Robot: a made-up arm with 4 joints. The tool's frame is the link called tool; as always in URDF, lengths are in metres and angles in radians. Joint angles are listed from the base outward. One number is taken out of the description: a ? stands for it. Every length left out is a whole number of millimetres.
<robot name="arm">
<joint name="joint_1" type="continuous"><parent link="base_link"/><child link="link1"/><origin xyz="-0.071 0.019 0.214" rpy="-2.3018 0.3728 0.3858"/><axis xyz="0 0 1"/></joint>
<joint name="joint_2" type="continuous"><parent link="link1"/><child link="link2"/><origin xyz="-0.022 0.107 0" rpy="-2.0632 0.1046 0.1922"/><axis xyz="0 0 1"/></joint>
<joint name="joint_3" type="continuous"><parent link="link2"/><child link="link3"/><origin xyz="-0.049 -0.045 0" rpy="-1.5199 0.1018 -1.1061"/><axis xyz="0 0 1"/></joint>
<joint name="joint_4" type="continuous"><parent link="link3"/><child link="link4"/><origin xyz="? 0.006 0" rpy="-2.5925 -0.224 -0.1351"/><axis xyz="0 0 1"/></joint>
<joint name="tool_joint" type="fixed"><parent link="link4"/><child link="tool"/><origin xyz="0.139 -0.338 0" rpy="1.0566 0.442 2.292"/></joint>
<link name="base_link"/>
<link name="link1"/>
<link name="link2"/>
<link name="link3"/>
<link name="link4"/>
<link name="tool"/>
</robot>
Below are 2 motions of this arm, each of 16 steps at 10 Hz.
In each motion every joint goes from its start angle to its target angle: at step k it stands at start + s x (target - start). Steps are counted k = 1, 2, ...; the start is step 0. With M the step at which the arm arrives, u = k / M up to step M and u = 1 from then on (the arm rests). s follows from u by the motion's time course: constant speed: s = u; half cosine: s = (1 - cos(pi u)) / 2; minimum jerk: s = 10 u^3 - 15 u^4 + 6 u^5.
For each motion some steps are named. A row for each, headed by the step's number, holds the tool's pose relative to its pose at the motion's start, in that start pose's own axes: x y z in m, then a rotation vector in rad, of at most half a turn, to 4 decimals.
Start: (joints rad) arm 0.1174 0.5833 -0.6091 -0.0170
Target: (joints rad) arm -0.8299 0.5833 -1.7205 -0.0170
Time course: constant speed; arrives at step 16
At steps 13, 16:
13: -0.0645 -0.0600 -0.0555 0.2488 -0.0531 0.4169
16: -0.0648 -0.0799 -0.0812 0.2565 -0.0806 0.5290

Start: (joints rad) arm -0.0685 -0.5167 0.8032 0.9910
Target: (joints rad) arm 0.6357 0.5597 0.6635 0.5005
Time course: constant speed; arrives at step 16
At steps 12, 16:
12: 0.1456 0.0562 -0.1062 0.3364 -0.6914 0.4526
16: 0.1784 0.0974 -0.1121 0.4843 -0.8153 0.6613

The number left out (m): -0.106
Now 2 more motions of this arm.
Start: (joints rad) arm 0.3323 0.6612 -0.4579 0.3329
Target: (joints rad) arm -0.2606 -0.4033 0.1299 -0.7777
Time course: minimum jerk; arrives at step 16
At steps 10, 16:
10: 0.2910 0.1442 -0.1584 0.0160 -0.7295 -1.2430
16: 0.3821 0.0403 -0.1889 -0.1771 -0.9885 -1.6222

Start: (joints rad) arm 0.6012 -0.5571 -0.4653 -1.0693
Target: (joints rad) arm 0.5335 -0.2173 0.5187 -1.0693
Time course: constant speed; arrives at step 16
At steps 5, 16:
5: 0.0999 0.0475 -0.0873 0.1142 -0.3110 -0.0545
16: 0.3871 0.1585 -0.1238 0.3400 -0.9758 -0.2999

